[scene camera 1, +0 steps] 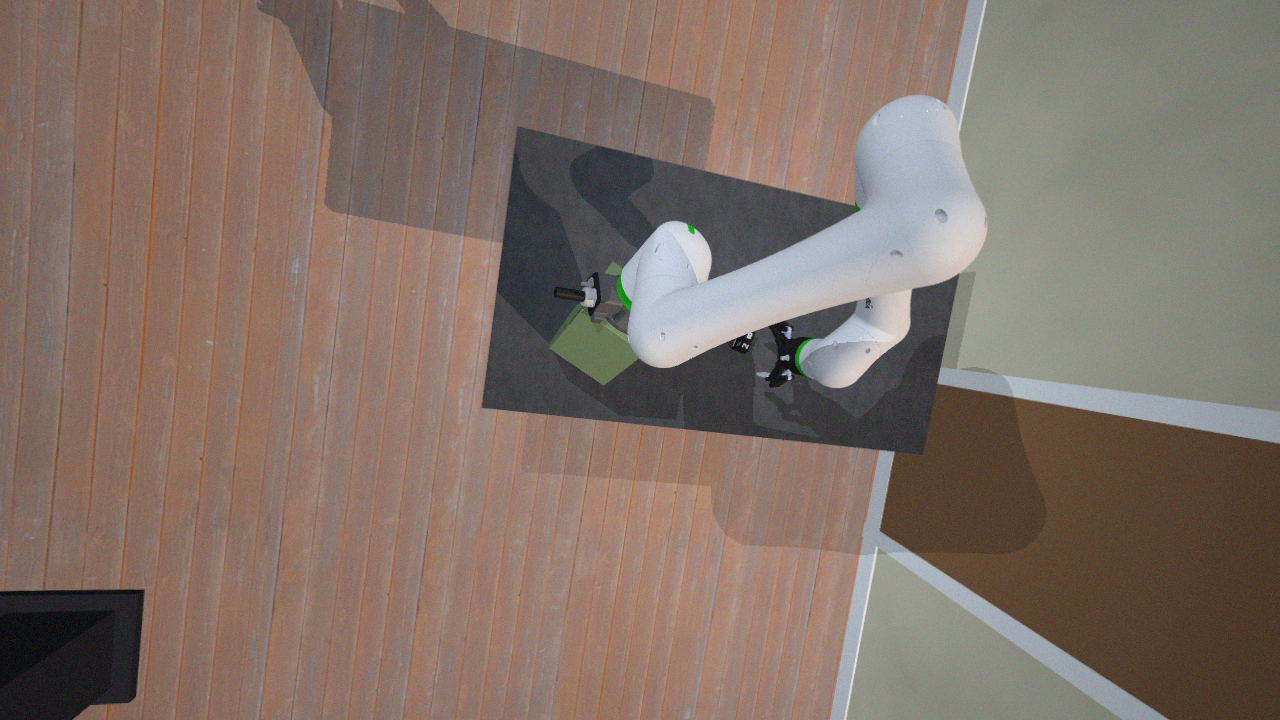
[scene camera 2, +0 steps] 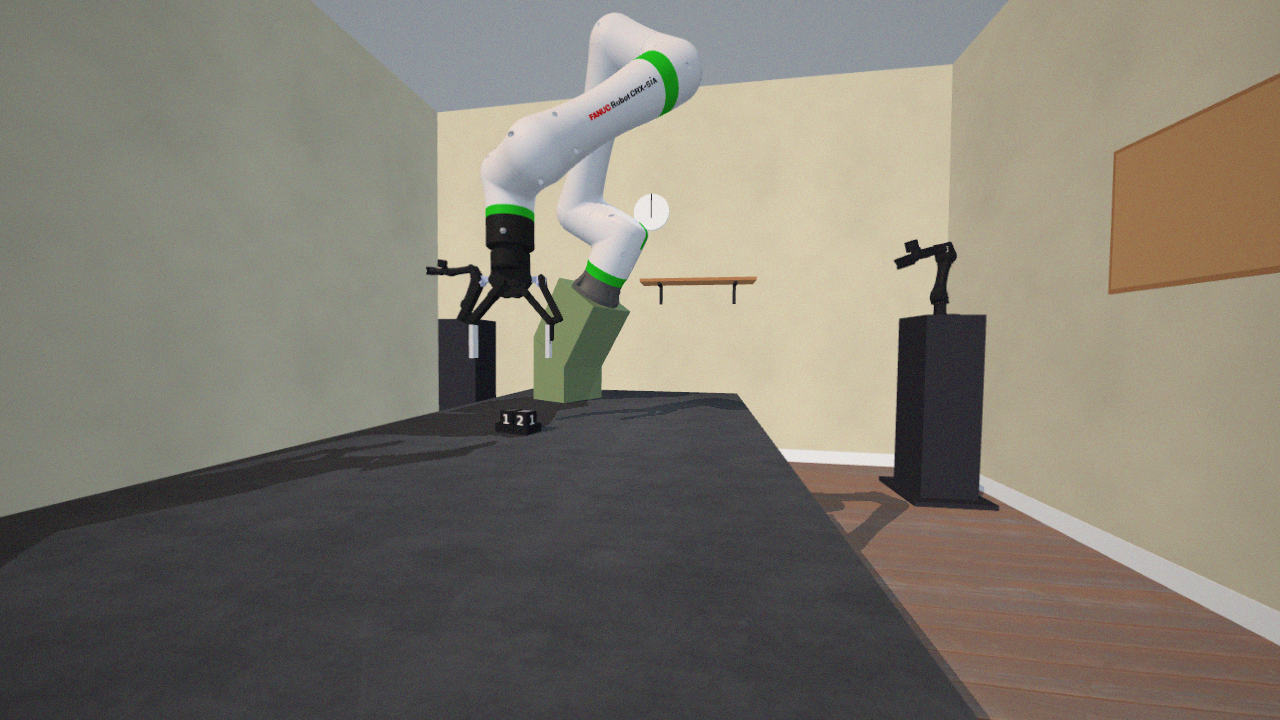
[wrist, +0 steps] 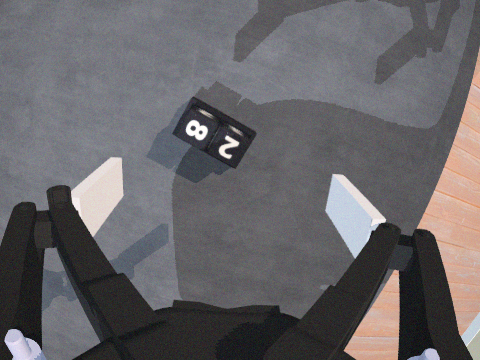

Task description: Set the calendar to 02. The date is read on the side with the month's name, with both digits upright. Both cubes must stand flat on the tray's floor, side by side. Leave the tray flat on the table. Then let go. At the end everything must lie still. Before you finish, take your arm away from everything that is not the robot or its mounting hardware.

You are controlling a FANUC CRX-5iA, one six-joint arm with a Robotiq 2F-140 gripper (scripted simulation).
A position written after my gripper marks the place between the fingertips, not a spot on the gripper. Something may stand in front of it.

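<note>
You'd find my gripper in scene camera 2 [scene camera 2: 511, 357], in scene camera 1 [scene camera 1: 760, 348] and in the wrist view [wrist: 226, 185]. There's a black tray [wrist: 194, 101] too.
</note>
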